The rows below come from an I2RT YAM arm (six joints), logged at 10 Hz.
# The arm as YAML. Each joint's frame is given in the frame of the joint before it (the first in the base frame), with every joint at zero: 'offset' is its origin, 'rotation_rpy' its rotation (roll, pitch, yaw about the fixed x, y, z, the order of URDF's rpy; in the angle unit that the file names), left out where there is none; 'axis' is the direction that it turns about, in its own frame. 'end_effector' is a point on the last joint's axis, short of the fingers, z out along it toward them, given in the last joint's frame.
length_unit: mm
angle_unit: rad
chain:
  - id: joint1
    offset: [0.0, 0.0, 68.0]
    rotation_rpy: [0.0, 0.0, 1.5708]
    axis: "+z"
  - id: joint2
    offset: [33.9, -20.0, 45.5]
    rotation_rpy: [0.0, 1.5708, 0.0]
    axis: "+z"
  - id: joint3
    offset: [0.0, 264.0, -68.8]
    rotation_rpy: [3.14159, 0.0, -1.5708]
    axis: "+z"
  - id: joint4
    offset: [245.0, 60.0, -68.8]
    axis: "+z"
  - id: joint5
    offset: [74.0, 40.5, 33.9]
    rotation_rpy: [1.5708, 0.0, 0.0]
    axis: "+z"
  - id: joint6
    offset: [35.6, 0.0, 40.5]
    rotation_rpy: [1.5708, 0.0, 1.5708]
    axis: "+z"
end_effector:
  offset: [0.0, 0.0, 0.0]
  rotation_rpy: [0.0, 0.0, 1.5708]
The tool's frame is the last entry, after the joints.
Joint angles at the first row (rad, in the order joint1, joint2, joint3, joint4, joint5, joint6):
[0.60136 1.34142 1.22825 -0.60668 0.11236 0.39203]
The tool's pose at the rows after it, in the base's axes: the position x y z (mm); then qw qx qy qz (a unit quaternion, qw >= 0):
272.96 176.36 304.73 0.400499 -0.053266 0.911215 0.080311
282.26 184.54 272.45 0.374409 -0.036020 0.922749 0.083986
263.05 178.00 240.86 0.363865 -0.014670 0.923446 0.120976
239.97 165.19 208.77 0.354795 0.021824 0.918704 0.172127
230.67 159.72 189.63 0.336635 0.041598 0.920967 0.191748
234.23 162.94 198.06 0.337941 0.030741 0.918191 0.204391
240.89 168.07 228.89 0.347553 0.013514 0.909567 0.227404
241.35 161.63 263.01 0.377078 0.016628 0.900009 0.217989
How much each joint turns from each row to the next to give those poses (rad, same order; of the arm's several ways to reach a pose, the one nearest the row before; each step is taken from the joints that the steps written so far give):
[-0.00011 0.13068 0.01632 0.07472 0.14255 -0.01752]
[0.00306 0.06706 -0.04896 0.06204 -0.01314 0.05517]
[0.01252 -0.05839 -0.18365 0.13513 -0.04479 0.07566]
[0.00293 -0.07416 -0.20686 0.16696 -0.05836 0.10312]
[-0.00095 -0.00963 -0.08598 0.06517 -0.03438 0.05712]
[-0.00136 0.00050 0.03088 -0.01151 -0.02669 -0.01441]
[-0.00378 -0.02040 0.09805 -0.07157 -0.04043 -0.02472]
[-0.01463 -0.05338 0.08292 -0.09315 0.03604 -0.02578]

